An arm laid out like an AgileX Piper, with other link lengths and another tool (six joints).
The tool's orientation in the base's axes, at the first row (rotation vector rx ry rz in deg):
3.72 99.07 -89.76
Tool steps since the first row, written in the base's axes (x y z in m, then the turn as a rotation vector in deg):
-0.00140 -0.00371 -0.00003 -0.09 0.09 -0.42
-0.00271 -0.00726 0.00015 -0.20 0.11 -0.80
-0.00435 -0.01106 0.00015 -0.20 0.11 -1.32
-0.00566 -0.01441 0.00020 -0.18 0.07 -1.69
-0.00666 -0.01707 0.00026 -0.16 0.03 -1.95
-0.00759 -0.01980 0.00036 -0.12 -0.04 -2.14
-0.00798 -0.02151 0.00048 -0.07 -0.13 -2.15
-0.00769 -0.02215 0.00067 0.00 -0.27 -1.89
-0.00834 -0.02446 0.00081 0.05 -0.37 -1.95
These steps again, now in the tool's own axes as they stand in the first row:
0.00265 -0.00158 0.00249 0.26 0.32 -0.15
0.00505 -0.00325 0.00490 0.54 0.58 -0.25
0.00789 -0.00500 0.00734 0.84 1.01 -0.29
0.01028 -0.00652 0.00957 1.05 1.31 -0.27
0.01213 -0.00772 0.01136 1.20 1.52 -0.24
0.01394 -0.00893 0.01325 1.31 1.68 -0.18
0.01492 -0.00964 0.01454 1.33 1.70 -0.08
0.01490 -0.00979 0.01525 1.19 1.49 0.10
0.01630 -0.01079 0.01692 1.24 1.54 0.21

